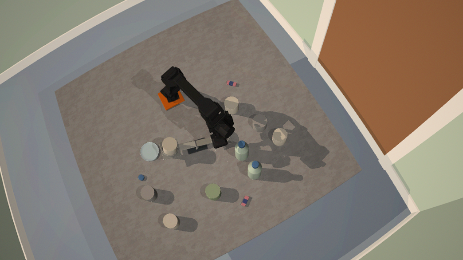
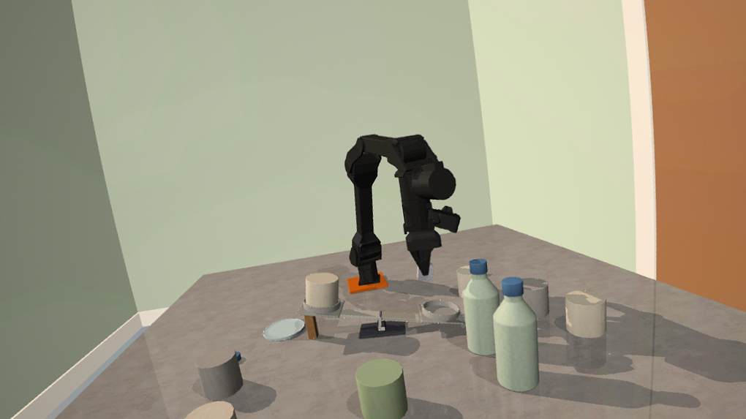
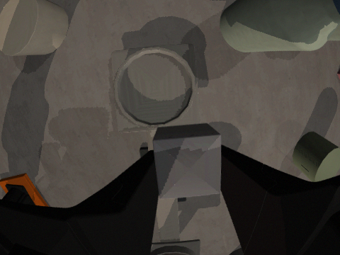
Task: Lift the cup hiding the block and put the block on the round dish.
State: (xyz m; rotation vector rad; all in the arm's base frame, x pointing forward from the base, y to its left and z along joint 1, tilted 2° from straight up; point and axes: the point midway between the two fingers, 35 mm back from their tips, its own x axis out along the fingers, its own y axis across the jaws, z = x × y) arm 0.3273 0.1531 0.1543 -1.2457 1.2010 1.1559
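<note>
My gripper tip is 70 mm past the pale round dish, 350 mm to the left of it and 120 mm above it. From my gripper tip the other things lie so: green cylinder (220 mm ahead, 110 mm to the right, 90 mm below); blue cap (50 mm ahead, 420 mm to the right, 120 mm below); grey block (right at my gripper tip).
</note>
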